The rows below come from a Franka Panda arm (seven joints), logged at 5 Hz.
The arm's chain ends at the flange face. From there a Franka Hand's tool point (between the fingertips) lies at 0.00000 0.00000 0.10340 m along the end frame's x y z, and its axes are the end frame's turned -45 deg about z.
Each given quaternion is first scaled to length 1.
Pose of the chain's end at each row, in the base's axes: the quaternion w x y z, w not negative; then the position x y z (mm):
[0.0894 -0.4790 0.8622 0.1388 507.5 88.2 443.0]
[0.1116 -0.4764 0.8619 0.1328 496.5 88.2 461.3]
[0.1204 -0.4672 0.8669 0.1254 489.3 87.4 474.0]
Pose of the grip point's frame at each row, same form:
[0.1357 -0.7725 0.6132 0.0940 509.7 121.8 345.2]
[0.1539 -0.7700 0.6140 0.0800 503.3 122.9 364.1]
[0.1592 -0.7634 0.6221 0.0698 498.8 121.5 376.8]

